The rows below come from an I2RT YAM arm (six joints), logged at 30 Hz.
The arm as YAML. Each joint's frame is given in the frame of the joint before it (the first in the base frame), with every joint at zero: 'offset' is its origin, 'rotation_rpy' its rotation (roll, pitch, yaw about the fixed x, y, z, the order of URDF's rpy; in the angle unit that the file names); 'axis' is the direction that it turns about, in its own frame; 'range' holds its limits. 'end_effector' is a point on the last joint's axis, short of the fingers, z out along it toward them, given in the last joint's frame.
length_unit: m
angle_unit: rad
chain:
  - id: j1
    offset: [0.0, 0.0, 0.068]
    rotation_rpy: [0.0, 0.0, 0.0]
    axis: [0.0, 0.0, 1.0]
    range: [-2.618, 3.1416]
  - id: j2
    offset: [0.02, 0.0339, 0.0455]
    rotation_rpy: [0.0, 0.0, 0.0]
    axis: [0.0, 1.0, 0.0]
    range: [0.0, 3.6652]
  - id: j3
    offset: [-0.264, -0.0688, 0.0]
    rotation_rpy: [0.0, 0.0, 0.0]
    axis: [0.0, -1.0, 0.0]
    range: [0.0, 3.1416]
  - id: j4
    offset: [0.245, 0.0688, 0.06]
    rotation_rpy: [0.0, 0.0, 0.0]
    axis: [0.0, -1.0, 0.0]
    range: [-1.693, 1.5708]
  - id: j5
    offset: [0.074, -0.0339, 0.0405]
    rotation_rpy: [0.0, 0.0, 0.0]
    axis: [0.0, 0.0, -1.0]
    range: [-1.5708, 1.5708]
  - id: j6
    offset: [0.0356, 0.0, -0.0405]
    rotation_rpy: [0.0, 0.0, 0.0]
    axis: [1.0, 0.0, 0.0]
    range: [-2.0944, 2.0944]
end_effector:
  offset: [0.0, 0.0, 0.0]
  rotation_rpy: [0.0, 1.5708, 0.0]
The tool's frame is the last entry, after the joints.
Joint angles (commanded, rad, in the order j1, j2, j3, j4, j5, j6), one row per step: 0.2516 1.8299 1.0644 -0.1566 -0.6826 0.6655; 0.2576 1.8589 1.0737 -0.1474 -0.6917 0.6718; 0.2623 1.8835 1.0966 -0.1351 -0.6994 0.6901; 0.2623 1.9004 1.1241 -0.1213 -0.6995 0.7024; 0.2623 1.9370 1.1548 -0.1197 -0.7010 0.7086; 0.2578 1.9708 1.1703 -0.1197 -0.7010 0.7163; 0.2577 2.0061 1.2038 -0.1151 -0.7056 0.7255; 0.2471 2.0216 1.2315 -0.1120 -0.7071 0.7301; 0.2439 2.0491 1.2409 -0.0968 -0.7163 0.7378; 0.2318 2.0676 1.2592 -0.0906 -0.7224 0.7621; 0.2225 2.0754 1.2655 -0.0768 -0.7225 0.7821; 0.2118 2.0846 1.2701 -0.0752 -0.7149 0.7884; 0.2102 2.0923 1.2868 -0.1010 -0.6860 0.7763; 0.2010 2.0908 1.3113 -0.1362 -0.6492 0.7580; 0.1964 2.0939 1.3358 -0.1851 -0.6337 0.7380; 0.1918 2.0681 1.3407 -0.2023 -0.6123 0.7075; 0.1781 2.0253 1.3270 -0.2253 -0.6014 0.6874; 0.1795 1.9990 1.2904 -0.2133 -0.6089 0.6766; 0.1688 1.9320 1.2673 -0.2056 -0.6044 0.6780; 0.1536 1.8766 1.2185 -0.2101 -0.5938 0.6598
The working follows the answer.
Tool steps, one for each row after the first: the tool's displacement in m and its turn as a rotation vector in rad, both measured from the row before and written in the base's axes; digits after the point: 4 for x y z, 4 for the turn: 0.0030 0.0033 -0.0068 0.0062 0.0166 0.0076; 0.0059 0.0036 -0.0015 0.0138 0.0048 -0.0019; 0.0073 0.0020 0.0024 0.0099 -0.0144 -0.0074; 0.0077 0.0021 -0.0048 0.0018 0.0091 -0.0028; 0.0048 -0.0006 -0.0084 -0.0025 0.0234 -0.0091; 0.0081 0.0022 -0.0039 0.0068 0.0051 -0.0029; 0.0076 -0.0025 0.0018 0.0063 -0.0111 -0.0124; 0.0039 -0.0001 -0.0071 0.0086 0.0103 -0.0021; 0.0060 -0.0036 -0.0018 0.0133 0.0135 -0.0227; 0.0036 -0.0032 -0.0005 0.0090 0.0030 -0.0209; 0.0026 -0.0043 -0.0025 -0.0044 0.0064 -0.0192; 0.0024 -0.0010 -0.0007 -0.0296 0.0029 -0.0124; 0.0040 -0.0042 0.0046 -0.0367 -0.0098 -0.0204; 0.0019 -0.0021 0.0023 -0.0246 0.0109 -0.0010; -0.0002 -0.0027 0.0106 -0.0253 -0.0369 0.0027; -0.0046 -0.0071 0.0119 -0.0151 -0.0207 -0.0070; -0.0074 -0.0005 0.0009 0.0020 -0.0076 0.0130; -0.0062 -0.0057 0.0200 0.0060 -0.0505 -0.0144; -0.0113 -0.0084 0.0063 -0.0156 -0.0151 -0.0106
Tool pose at each row, in the base's axes (x y z in m, rotation vector in rad; rounded; the steps above come from the unrounded poses): 0.3501 0.1132 0.1612 0.2301 2.6052 1.2136; 0.3531 0.1165 0.1544 0.2327 2.6191 1.2276; 0.3590 0.1201 0.1529 0.2409 2.6146 1.2464; 0.3663 0.1221 0.1553 0.2422 2.5937 1.2544; 0.3740 0.1242 0.1505 0.2523 2.5990 1.2577; 0.3788 0.1236 0.1421 0.2798 2.6159 1.2557; 0.3869 0.1258 0.1382 0.2882 2.6150 1.2649; 0.3945 0.1234 0.1400 0.2972 2.5963 1.2674; 0.3985 0.1232 0.1329 0.3088 2.5991 1.2799; 0.4044 0.1196 0.1310 0.3494 2.5917 1.2925; 0.4080 0.1165 0.1305 0.3794 2.5785 1.2982; 0.4106 0.1122 0.1280 0.4070 2.5761 1.2867; 0.4130 0.1112 0.1273 0.4189 2.5876 1.2432; 0.4170 0.1069 0.1319 0.4299 2.5871 1.1863; 0.4189 0.1048 0.1342 0.4336 2.6075 1.1537; 0.4187 0.1022 0.1448 0.4000 2.5889 1.1176; 0.4142 0.0950 0.1567 0.3918 2.5745 1.0935; 0.4067 0.0945 0.1576 0.3711 2.5730 1.1000; 0.4005 0.0888 0.1776 0.3582 2.5197 1.0982; 0.3892 0.0804 0.1839 0.3573 2.5090 1.0728

